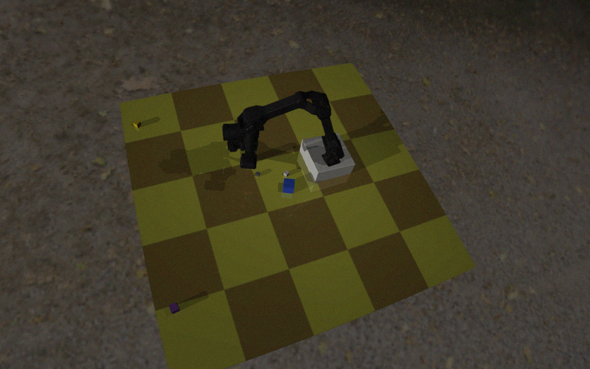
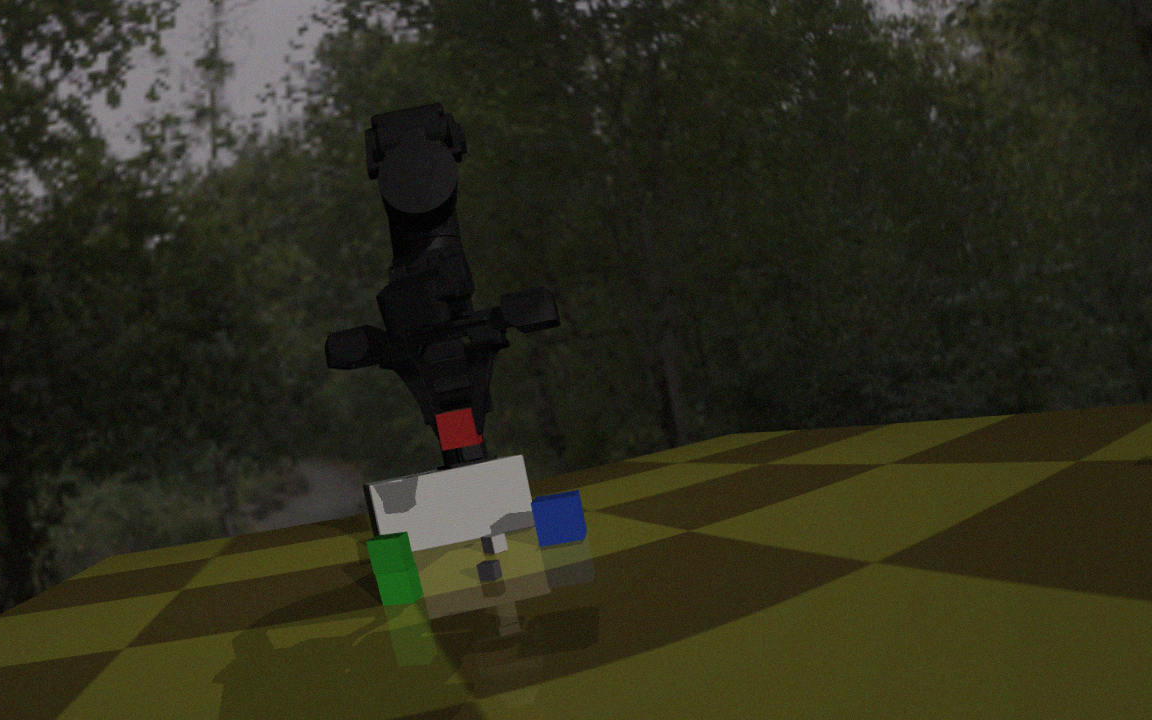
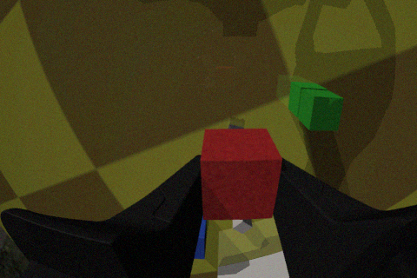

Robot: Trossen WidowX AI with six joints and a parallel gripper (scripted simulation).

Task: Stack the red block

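Right now the grey cube is 12 cm below my gripper tip, 4 cm behind it and 1 cm to the left of it. From my gripper tip the other things lie so: white cube: 16 cm behind, 12 cm below, 6 cm to the left; blue cube: 13 cm behind, 12 cm to the left, 10 cm below; red block: 1 cm above.
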